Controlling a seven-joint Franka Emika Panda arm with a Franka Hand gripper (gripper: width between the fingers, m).
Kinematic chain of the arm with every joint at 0, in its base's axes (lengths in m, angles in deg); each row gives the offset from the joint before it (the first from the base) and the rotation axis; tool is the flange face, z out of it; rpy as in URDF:
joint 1: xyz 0 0 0.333 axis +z
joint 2: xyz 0 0 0 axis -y
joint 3: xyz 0 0 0.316 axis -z
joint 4: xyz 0.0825 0 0 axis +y
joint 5: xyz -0.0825 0 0.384 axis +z
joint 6: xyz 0 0 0 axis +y
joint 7: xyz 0.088 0 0 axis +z
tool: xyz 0 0 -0.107 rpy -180 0 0
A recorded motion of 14 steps. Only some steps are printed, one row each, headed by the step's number.
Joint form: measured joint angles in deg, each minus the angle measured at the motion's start. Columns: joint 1, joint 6, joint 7, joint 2, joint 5, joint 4, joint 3.
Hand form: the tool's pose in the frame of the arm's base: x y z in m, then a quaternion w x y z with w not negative. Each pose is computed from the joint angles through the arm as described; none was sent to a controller.
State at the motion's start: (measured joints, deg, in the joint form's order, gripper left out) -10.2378 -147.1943 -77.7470 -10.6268 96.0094 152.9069 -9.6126
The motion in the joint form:
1: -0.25 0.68 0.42 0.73 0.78 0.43 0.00
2: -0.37 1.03 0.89 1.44 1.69 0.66 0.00
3: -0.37 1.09 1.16 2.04 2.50 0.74 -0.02
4: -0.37 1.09 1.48 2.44 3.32 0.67 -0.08
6: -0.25 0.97 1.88 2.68 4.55 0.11 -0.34
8: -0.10 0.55 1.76 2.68 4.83 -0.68 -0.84
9: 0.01 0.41 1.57 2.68 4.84 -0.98 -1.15
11: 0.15 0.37 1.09 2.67 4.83 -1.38 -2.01
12: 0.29 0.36 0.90 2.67 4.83 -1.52 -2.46
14: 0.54 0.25 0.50 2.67 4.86 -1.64 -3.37
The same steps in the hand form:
1: 0.3637 -0.0156 0.1543 0.19253 -0.07934 0.93552 0.28538
2: 0.3638 -0.0158 0.1578 0.20032 -0.07642 0.93376 0.28658
3: 0.3648 -0.0158 0.1612 0.20707 -0.07357 0.93267 0.28607
4: 0.3664 -0.0156 0.1640 0.21345 -0.07108 0.93163 0.28541
6: 0.3714 -0.0136 0.1678 0.22284 -0.06889 0.92979 0.28477
8: 0.3777 -0.0102 0.1713 0.22762 -0.07197 0.92889 0.28314
9: 0.3802 -0.0077 0.1727 0.22850 -0.07415 0.92843 0.28337
11: 0.3835 -0.0009 0.1746 0.22820 -0.07901 0.92709 0.28669
12: 0.3846 0.0032 0.1753 0.22752 -0.08241 0.92638 0.28857
14: 0.3854 0.0111 0.1760 0.22478 -0.08816 0.92553 0.29171

